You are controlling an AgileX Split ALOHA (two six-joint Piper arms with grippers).
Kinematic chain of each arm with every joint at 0, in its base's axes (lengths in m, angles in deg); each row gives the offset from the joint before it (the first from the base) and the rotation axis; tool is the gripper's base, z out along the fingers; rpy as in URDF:
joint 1: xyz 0 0 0.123 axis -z
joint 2: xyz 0 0 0 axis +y
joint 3: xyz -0.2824 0 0.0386 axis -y
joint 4: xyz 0.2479 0 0.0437 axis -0.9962 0 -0.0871
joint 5: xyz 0 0 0 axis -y
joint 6: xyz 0.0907 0 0.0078 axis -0.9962 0 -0.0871
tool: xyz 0 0 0 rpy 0 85 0
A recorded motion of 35 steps. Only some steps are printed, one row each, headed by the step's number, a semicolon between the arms.
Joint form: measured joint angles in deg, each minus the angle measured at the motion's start. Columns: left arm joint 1, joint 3, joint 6, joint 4, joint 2, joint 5; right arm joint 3, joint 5, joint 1, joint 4, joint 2, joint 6.
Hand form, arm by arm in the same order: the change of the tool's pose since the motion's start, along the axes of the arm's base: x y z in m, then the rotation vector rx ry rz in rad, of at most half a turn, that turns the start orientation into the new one. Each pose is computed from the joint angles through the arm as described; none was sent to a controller.
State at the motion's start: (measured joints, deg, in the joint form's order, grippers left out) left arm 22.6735 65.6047 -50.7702 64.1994 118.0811 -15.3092; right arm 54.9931 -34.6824 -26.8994 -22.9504 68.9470 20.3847
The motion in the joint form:
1: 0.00 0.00 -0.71 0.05 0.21 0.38; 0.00 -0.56 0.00 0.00 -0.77 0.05
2: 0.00 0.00 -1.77 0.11 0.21 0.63; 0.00 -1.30 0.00 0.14 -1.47 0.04
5: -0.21 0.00 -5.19 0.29 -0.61 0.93; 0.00 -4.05 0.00 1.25 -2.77 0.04
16: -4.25 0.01 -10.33 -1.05 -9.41 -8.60; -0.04 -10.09 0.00 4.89 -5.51 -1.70
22: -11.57 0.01 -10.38 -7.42 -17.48 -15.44; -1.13 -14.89 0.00 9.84 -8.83 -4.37
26: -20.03 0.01 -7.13 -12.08 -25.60 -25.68; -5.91 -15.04 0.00 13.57 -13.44 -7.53
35: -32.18 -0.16 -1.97 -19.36 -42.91 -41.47; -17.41 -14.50 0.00 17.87 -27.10 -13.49
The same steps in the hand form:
1: 0.0004 0.0004 -0.0014 0.0092 -0.0061 -0.0051; -0.0031 -0.0013 0.0028 0.0020 -0.0042 0.0043
2: 0.0008 0.0006 -0.0014 0.0186 -0.0168 -0.0163; -0.0062 -0.0025 0.0050 0.0007 -0.0051 0.0095
5: 0.0019 0.0021 0.0045 0.0401 -0.0584 -0.0537; -0.0132 -0.0058 0.0072 -0.0242 0.0067 0.0299
16: -0.0020 0.0203 0.0642 -0.0261 -0.1518 -0.1723; -0.0280 -0.0146 0.0105 -0.0854 0.0421 0.0503
22: -0.0061 0.0658 0.1137 -0.0073 -0.2374 -0.1953; -0.0432 -0.0270 0.0105 -0.1568 0.0648 0.0416
26: -0.0254 0.1130 0.1586 -0.0287 -0.2475 -0.1734; -0.0602 -0.0405 -0.0009 -0.1887 0.0672 0.0004
35: -0.0974 0.1661 0.2369 0.0132 -0.3079 -0.1383; -0.1060 -0.0696 -0.0268 -0.1761 0.0381 -0.0819

